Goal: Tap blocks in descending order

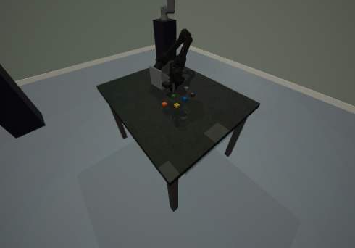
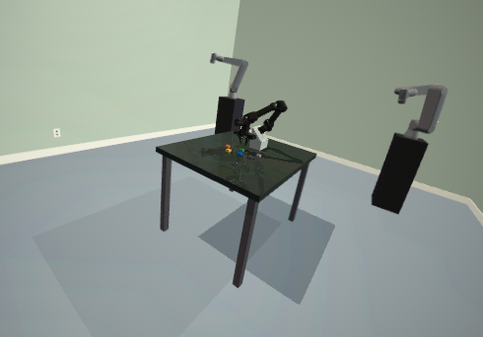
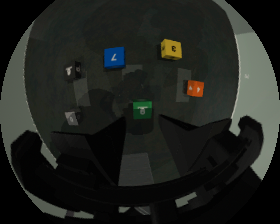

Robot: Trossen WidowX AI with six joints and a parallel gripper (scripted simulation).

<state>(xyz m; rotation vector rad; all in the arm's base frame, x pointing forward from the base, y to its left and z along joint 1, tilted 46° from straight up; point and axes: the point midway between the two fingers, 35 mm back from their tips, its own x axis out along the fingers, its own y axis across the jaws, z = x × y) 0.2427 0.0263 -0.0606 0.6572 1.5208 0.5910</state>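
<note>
Right now my gripper tip is 5 cm above the green block. The rest, counted from my gripper tip: yellow block (10 cm ahead, 7 cm to the right, 5 cm below); orange block (3 cm ahead, 13 cm to the right, 5 cm below); blue block (9 cm ahead, 3 cm to the left, 5 cm below).
</note>
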